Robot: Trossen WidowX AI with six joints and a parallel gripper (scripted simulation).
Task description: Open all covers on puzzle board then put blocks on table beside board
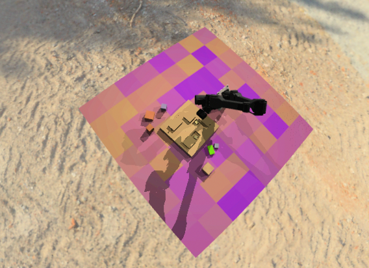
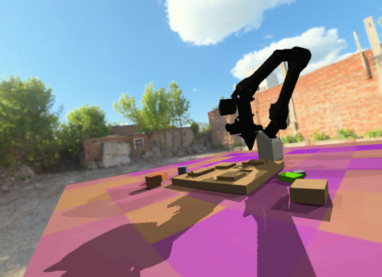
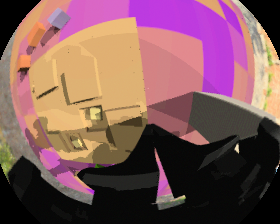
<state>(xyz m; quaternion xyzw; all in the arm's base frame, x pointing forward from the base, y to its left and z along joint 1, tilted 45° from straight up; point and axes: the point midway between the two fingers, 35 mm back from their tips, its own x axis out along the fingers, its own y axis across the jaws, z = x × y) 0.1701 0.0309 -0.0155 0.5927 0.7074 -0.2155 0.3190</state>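
Now: the tan puzzle board 13 cm ahead of my gripper tip, 5 cm below it and 1 cm to the left of it. The rest, counted from my gripper tip: green block 22 cm to the left, 12 cm ahead, 6 cm below; then greyish-purple block 22 cm to the right, 21 cm ahead, 5 cm below; then tan block 31 cm to the left, 22 cm ahead, 6 cm below.
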